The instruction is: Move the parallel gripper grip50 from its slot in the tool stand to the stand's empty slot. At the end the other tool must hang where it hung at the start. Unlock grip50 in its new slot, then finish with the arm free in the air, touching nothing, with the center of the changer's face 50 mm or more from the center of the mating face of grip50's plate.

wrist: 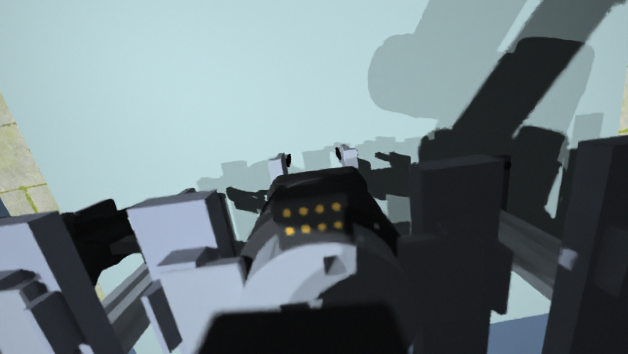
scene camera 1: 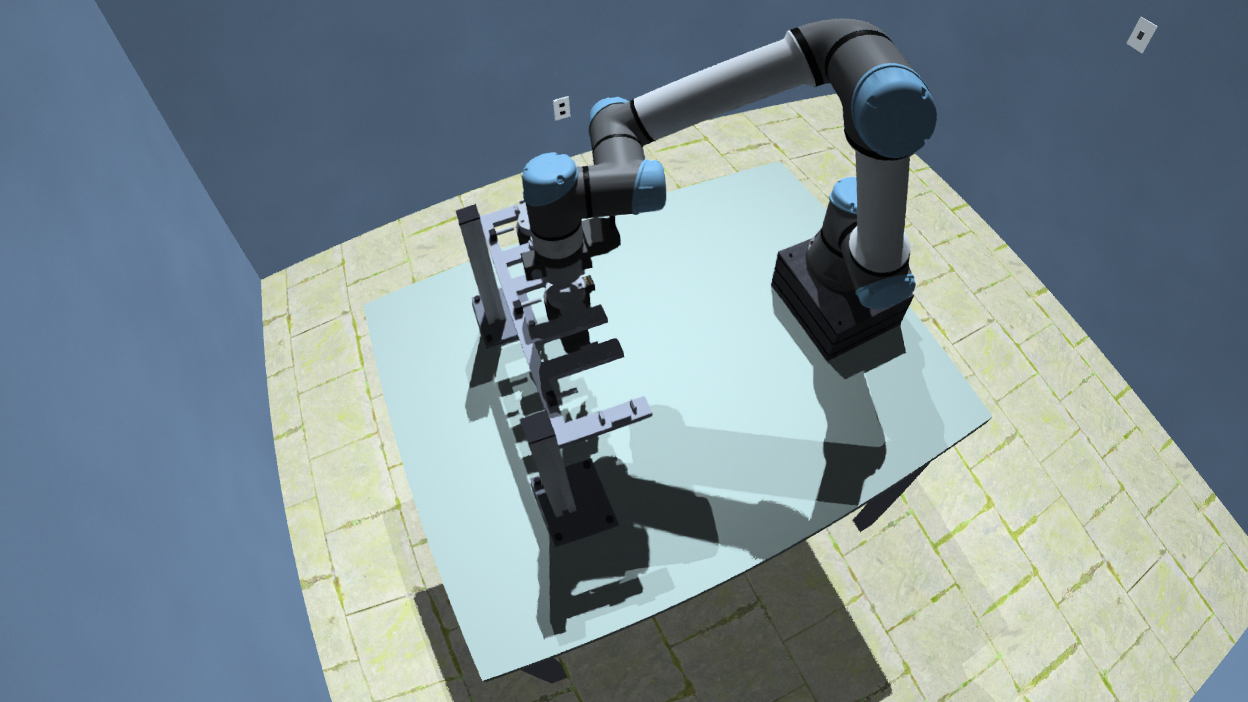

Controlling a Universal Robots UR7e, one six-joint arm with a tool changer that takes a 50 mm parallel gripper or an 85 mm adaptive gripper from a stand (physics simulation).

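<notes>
A tool stand (wrist: 456, 196) is part of the scene, and so is a parallel gripper grip50 (scene camera 1: 571, 301).
</notes>
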